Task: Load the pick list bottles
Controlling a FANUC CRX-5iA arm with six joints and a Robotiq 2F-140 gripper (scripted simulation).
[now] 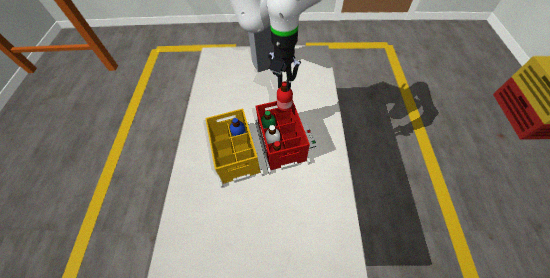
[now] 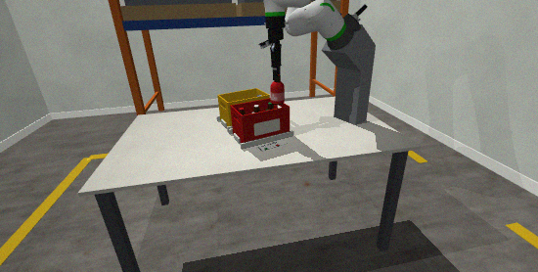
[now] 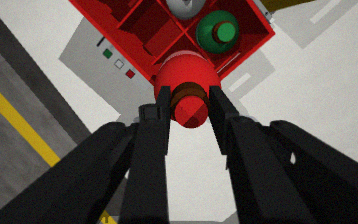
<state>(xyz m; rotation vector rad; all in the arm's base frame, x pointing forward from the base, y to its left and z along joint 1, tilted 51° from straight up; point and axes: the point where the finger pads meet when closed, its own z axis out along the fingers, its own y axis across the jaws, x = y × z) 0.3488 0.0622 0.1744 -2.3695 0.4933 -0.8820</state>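
Right now the green-label bottle is 260 mm below my hand, 70 mm to the right of it and 40 mm ahead of it. Round my hand: white-capped bottle: 260 mm below, 120 mm ahead, 30 mm to the right; then red crate: 270 mm below, 100 mm ahead, 10 mm to the left; then red-labelled bottle: 260 mm below, 190 mm ahead, 20 mm to the left.
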